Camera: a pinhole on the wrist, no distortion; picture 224 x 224 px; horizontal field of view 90.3 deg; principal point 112.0 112.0 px. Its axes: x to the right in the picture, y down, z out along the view. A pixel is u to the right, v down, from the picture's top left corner.
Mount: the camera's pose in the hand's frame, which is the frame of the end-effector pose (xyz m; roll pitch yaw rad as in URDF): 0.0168 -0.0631 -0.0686 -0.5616 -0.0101 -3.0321
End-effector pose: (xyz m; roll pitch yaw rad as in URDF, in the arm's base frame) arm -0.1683 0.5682 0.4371 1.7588 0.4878 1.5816
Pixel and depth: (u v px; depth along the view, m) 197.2 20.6 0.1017
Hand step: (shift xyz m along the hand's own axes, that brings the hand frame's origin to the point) -0.0610 -0.0551 0.0627
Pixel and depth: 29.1 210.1 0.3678
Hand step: 0.3416 -0.5002 0.0675
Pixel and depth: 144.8 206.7 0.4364
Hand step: -0.0495 -0.6200 0.1045
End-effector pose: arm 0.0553 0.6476 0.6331 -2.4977 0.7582 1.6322
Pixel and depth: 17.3 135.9 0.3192
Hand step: 0.3137 -0.2598 0.1624
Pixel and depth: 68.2 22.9 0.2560
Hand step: 0.1161 -0.0150 0.2561
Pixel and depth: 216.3 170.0 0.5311
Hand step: -0.4179 -0.6308 0.2387
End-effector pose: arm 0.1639 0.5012 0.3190 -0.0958 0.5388 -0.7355
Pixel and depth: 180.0 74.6 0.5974
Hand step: -0.3232 -0.2498 0.5475
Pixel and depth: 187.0 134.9 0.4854
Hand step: -0.2669 -0.4393 0.2924
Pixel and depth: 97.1 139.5 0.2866
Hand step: 0.0802 -0.2699 0.1359
